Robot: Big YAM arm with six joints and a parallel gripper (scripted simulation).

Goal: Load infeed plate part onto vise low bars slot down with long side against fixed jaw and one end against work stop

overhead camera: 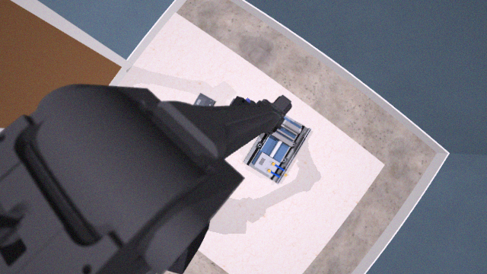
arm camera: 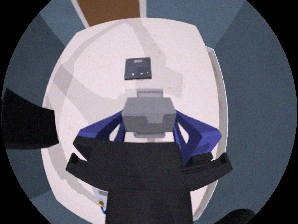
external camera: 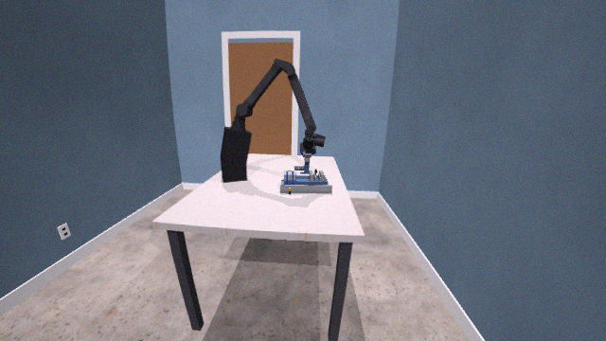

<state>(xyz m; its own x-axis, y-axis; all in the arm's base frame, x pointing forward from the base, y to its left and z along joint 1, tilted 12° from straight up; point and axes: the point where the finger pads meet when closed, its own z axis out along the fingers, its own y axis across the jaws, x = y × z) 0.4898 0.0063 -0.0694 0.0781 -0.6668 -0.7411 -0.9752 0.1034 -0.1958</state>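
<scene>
Right now the part is 10 mm below my hand. Round my hand: dark square plate: 190 mm to the left, 160 mm below, 20 mm behind.
</scene>
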